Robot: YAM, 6 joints.
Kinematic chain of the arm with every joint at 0, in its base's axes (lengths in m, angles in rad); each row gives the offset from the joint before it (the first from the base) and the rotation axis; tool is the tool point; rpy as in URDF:
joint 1: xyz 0 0 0.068 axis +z
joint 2: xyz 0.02 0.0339 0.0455 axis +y
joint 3: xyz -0.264 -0.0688 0 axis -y
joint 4: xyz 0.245 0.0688 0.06 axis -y
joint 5: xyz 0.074 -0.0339 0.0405 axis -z
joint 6: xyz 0.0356 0 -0.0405 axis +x
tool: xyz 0 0 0 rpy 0 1.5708 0
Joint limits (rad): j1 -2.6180..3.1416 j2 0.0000..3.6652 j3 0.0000..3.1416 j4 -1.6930..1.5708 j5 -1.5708..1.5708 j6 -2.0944..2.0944
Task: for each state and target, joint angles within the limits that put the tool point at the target. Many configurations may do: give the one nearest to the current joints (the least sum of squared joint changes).
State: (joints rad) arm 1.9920 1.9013 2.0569 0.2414 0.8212 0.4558
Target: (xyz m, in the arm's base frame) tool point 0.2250 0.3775 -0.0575
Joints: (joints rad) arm 1.0943 2.6517 1.4476 0.0770 0.8510 0.4558
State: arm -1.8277 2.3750 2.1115 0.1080 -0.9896 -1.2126
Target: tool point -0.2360 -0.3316 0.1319
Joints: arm -2.2654 2.0682 1.2644 -0.2330 -1.0530 -1.2126
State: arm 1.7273 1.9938 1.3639 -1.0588 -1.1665 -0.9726
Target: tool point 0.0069 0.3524 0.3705
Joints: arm 1.4577 1.7062 1.7306 -0.9616 -1.1803 -0.9726
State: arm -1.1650 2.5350 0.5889 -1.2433 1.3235 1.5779
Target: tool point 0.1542 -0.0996 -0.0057
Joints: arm -0.3853 2.5285 0.8180 -1.1871 1.3048 1.5779
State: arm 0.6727 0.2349 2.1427 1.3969 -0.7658 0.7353
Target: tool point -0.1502 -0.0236 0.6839
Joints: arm 0.2897 1.0757 2.3600 0.8708 -0.6064 0.7353
